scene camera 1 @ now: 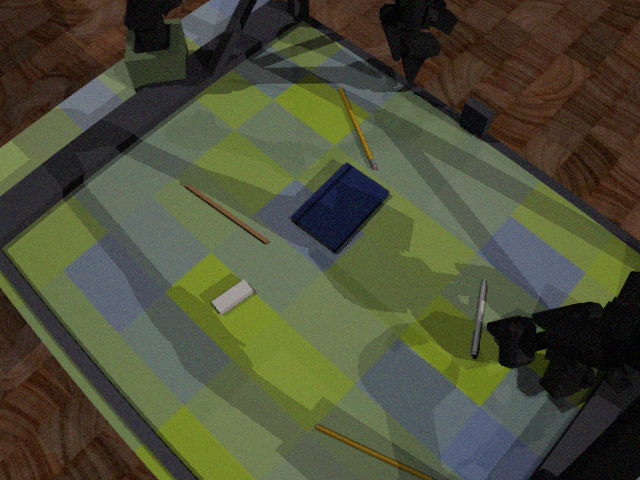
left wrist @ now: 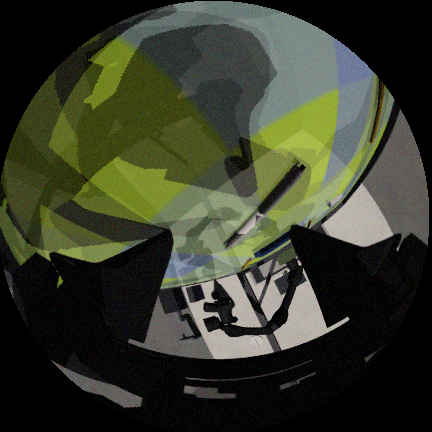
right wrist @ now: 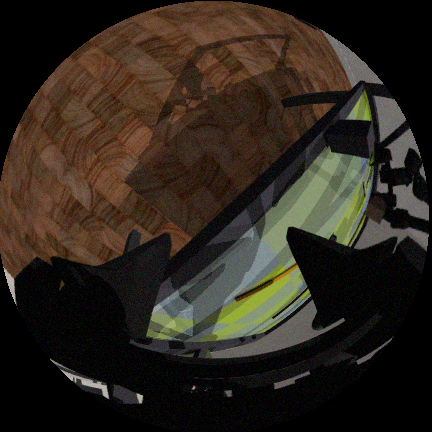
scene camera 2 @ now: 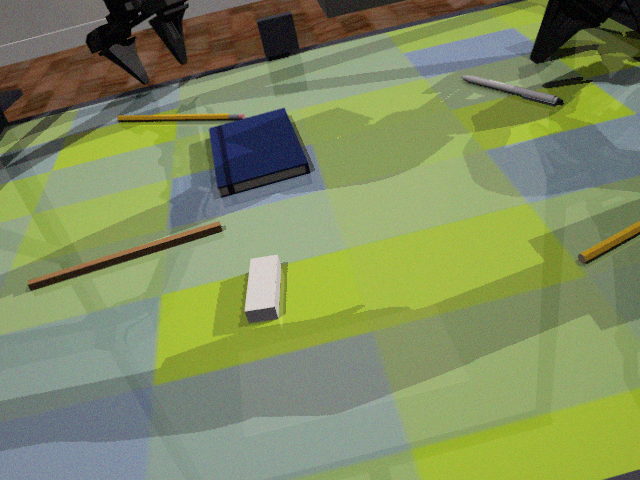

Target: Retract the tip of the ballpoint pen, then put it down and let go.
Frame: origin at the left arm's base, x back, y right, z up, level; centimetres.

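Seen in the pictures: left gripper, fingertip midpoint: [left wrist: 233, 233] [right wrist: 371, 179] [scene camera 2: 535, 60]; right gripper, fingertip midpoint: [scene camera 1: 402, 71] [left wrist: 216, 281] [right wrist: 230, 236] [scene camera 2: 165, 74]; right arm's base, origin of the base link: [scene camera 1: 152, 39].
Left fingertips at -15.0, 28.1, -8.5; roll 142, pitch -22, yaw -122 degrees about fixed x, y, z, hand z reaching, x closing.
Observation:
Pixels of each thing's top centre, then the offset from my left fingertips to it, as dx, dy, dz. Level surfaces: height alone.
- grey ballpoint pen, middle of its top: [left wrist: 260, 221] [scene camera 2: 507, 84] [scene camera 1: 479, 315] -4.2, -1.7, -1.0
- patchwork table top, its level: dz -2.0
- dark blue notebook, middle of its top: [scene camera 2: 254, 143] [scene camera 1: 340, 204] [left wrist: 279, 244] -32.1, -0.6, -0.8
- white eraser, middle of its top: [scene camera 2: 262, 281] [scene camera 1: 232, 295] [left wrist: 336, 201] -34.1, -23.4, -0.8
- brown stick, middle of its top: [scene camera 2: 124, 252] [scene camera 1: 224, 211] [right wrist: 293, 302] -45.5, -13.6, -1.2
- dark block, middle of its top: [right wrist: 372, 140] [scene camera 2: 273, 16] [scene camera 1: 479, 107] [left wrist: 198, 300] -24.9, +27.5, +3.8
The grey ballpoint pen [scene camera 1: 479, 317] [scene camera 2: 511, 90] [left wrist: 265, 205] lies flat on the patchwork table top [scene camera 1: 310, 330]. Its dark button end points toward the bottom in scene camera 1 and right in scene camera 2; its slim end points the other way. Whether the writing tip is out is too small to tell. My left gripper [scene camera 1: 519, 359] [left wrist: 233, 233] is open and empty, above the table beside the pen's button end; in scene camera 2 part of it shows at the top right. My right gripper [scene camera 2: 165, 72] [right wrist: 230, 236] is open and empty, by the far table edge, away from the pen.
A dark blue notebook [scene camera 1: 341, 209] [scene camera 2: 261, 149] lies mid-table. A white eraser [scene camera 1: 232, 297] [scene camera 2: 263, 286], a brown stick [scene camera 1: 227, 213] [scene camera 2: 126, 255] and two yellow pencils [scene camera 1: 356, 126] [scene camera 1: 372, 452] lie around it. A dark block [scene camera 1: 476, 117] [scene camera 2: 279, 36] stands at the table edge.

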